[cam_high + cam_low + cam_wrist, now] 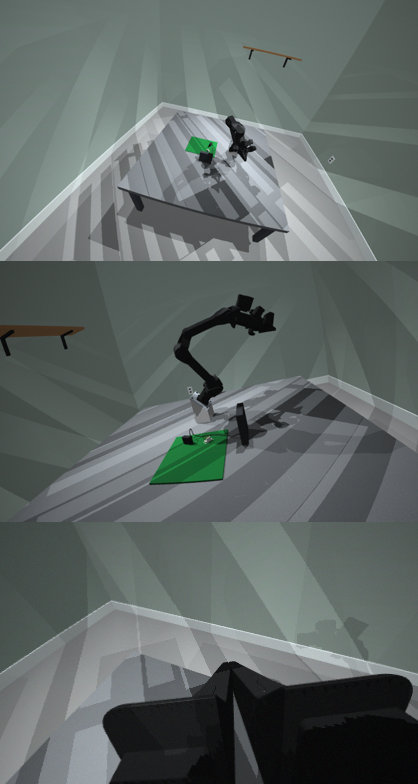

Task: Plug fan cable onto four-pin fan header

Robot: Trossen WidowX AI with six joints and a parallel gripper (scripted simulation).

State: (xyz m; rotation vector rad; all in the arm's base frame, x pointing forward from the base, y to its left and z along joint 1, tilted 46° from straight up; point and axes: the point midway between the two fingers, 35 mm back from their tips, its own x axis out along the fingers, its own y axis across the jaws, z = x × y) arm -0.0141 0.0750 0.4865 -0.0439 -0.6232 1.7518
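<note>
Now: gripper tip 25 cm short of the black plug, 48 cm to the left of it and 35 cm above it. Also, from my gripper tip: black fan (27 cm ahead, 25 cm to the right, 31 cm below); then green board (34 cm ahead, 44 cm to the right, 38 cm below).
</note>
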